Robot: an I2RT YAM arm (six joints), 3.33 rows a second.
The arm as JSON. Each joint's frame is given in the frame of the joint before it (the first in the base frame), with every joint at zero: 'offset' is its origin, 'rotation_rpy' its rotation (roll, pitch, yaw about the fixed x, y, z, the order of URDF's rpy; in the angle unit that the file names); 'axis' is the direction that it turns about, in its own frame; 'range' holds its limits. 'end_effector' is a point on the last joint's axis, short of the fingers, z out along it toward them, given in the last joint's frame.
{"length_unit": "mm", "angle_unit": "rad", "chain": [
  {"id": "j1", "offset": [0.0, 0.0, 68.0], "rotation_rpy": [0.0, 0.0, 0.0], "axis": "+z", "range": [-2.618, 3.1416]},
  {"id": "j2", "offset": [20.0, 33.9, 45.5], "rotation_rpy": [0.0, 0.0, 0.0], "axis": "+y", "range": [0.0, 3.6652]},
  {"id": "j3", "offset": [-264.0, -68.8, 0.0], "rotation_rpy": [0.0, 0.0, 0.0], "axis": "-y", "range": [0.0, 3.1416]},
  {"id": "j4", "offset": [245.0, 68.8, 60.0], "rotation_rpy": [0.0, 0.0, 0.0], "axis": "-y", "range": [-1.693, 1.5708]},
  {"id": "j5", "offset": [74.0, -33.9, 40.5], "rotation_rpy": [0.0, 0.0, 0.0], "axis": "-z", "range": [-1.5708, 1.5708]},
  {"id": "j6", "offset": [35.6, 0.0, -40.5], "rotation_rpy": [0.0, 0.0, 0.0], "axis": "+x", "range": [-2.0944, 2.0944]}
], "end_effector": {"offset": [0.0, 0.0, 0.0], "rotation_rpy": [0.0, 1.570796, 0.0]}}
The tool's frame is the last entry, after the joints.
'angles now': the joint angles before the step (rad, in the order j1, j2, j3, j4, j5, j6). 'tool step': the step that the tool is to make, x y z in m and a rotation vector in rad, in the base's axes. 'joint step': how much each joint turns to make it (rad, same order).
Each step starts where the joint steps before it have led.
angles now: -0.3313, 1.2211, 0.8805, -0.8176, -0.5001, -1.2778
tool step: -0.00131, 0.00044, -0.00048, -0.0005, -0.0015, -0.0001
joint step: 0.0000, -0.0062, -0.0061, 0.0015, 0.0000, 0.0001
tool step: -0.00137, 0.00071, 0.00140, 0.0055, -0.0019, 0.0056
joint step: -0.0001, -0.0061, 0.0015, -0.0092, -0.0076, -0.0032
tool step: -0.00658, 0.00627, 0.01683, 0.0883, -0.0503, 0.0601
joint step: 0.0016, -0.0383, 0.0337, -0.0613, -0.1150, -0.0153
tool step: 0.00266, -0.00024, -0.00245, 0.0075, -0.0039, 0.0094
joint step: 0.0015, 0.0122, -0.0030, 0.0137, -0.0109, -0.0047
